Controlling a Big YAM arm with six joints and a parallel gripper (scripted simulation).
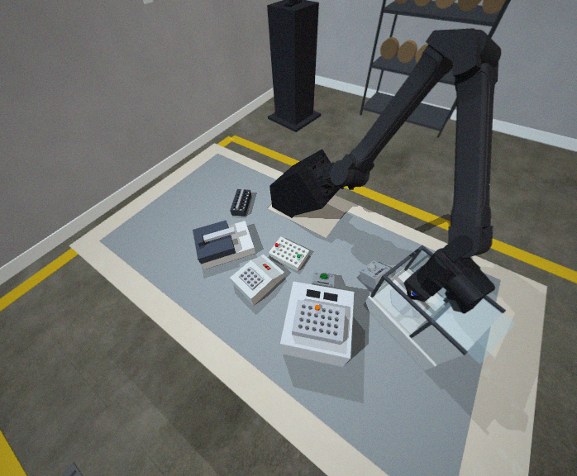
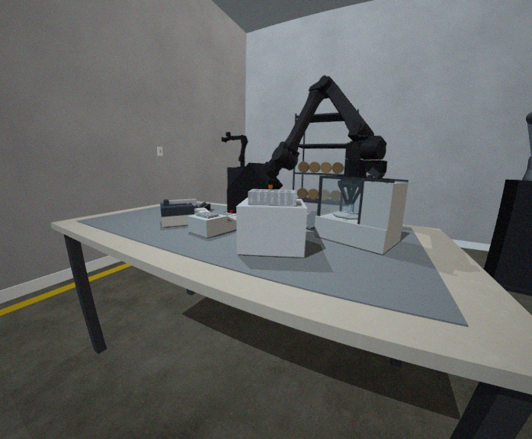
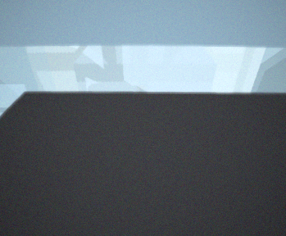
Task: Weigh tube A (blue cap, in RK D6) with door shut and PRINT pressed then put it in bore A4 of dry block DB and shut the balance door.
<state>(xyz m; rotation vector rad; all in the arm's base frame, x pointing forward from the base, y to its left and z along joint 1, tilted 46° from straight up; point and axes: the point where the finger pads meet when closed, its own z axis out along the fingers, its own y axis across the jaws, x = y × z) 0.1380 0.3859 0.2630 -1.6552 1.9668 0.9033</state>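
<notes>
My gripper is now 50 mm above the octagonal balance pan. The rest, counted from my hand: mixer block (260 mm ahead, 150 mm to the right, 30 mm above); then dry block DB (240 mm ahead, 420 mm to the right, 100 mm below); then tube rack RK (90 mm ahead, 420 mm to the right, 110 mm below).
</notes>
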